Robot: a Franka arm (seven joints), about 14 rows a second.
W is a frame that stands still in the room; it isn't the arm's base.
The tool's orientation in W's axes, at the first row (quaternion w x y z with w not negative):
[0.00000 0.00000 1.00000 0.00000]
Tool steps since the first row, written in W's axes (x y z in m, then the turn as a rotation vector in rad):
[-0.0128 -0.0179 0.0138 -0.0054 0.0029 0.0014]
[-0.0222 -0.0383 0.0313 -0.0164 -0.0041 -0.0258]
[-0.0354 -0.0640 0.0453 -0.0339 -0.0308 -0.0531]
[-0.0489 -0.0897 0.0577 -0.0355 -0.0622 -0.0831]
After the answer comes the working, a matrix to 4 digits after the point.
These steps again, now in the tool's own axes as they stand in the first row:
[0.0128 -0.0179 -0.0138 0.0054 0.0029 -0.0014]
[0.0222 -0.0383 -0.0313 0.0164 -0.0041 0.0258]
[0.0354 -0.0640 -0.0453 0.0339 -0.0308 0.0531]
[0.0489 -0.0897 -0.0577 0.0355 -0.0622 0.0831]

The tool's axes in the first row as the columns of a matrix, in W's axes (rounded; the answer above uses it unrounded):
[-1.0000 0.0000 0.0000]
[0.0000 1.0000 0.0000]
[0.0000 0.0000 -1.0000]

